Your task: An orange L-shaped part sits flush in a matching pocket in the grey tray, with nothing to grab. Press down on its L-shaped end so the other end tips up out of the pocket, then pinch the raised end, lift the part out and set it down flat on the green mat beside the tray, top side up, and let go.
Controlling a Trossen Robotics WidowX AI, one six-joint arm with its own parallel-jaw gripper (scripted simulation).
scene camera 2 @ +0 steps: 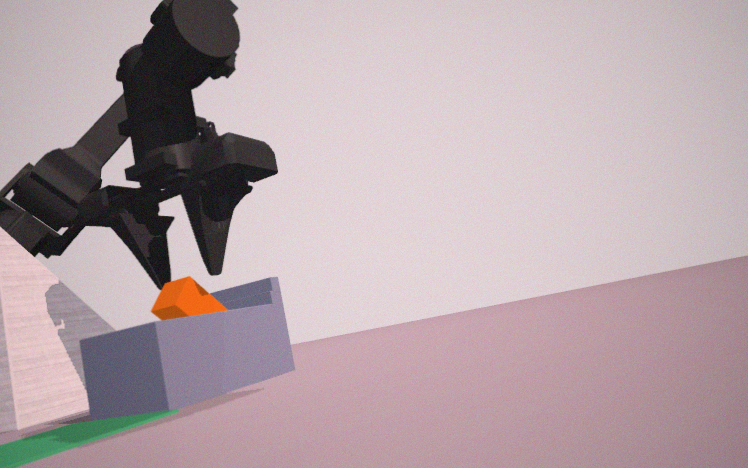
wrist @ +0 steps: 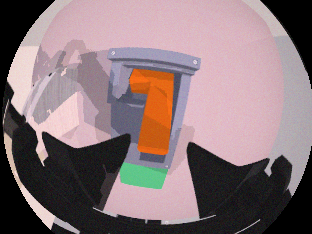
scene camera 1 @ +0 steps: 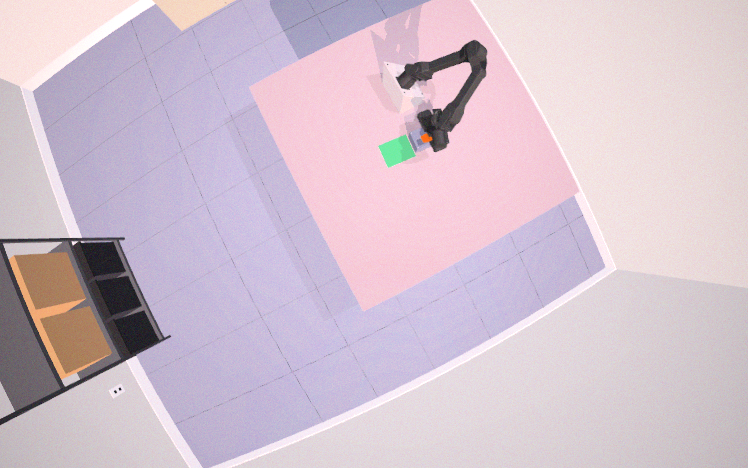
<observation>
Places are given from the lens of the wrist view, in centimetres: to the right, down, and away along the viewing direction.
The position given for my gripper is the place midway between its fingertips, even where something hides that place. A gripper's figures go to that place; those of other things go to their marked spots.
my gripper (wrist: 159, 142): 0, 2, 10
orange L-shaped part (wrist: 154, 134): 0, 2, 10
green mat (wrist: 153, 178): -1, 16, 24
The marked spots on the orange L-shaped part and the green mat are 19 cm apart.
</observation>
